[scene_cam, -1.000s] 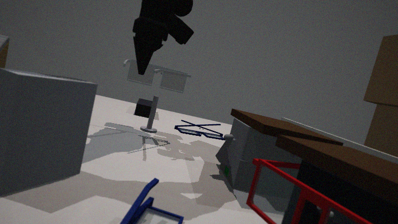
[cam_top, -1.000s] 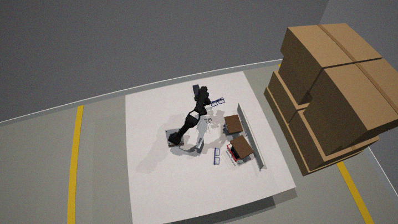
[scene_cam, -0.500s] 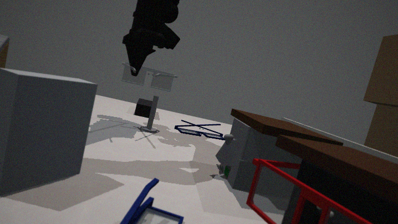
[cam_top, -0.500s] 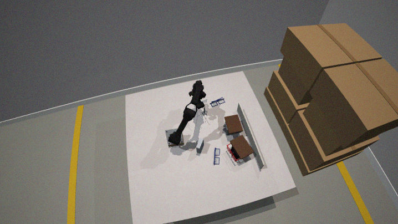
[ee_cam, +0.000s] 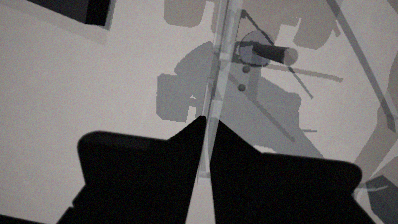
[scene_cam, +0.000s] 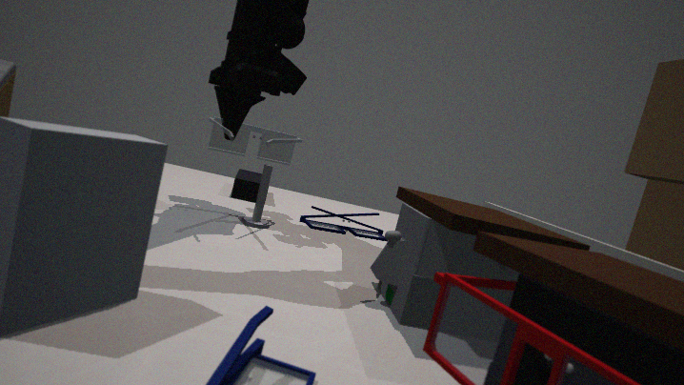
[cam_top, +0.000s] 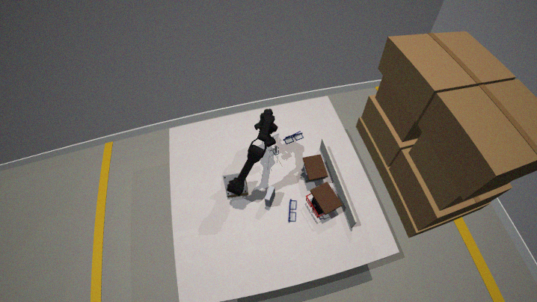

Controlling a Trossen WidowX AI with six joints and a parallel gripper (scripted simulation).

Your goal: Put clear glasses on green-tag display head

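The small post is 8 cm below my gripper tip, 6 cm ahead of it and 4 cm to the right of it. Also, from my gripper tip: black box: 21 cm to the left, 9 cm below, 6 cm ahead; then grey block: 37 cm to the right, 7 cm behind, 5 cm below; then grey display head: 27 cm to the right, 22 cm ahead, 5 cm below.
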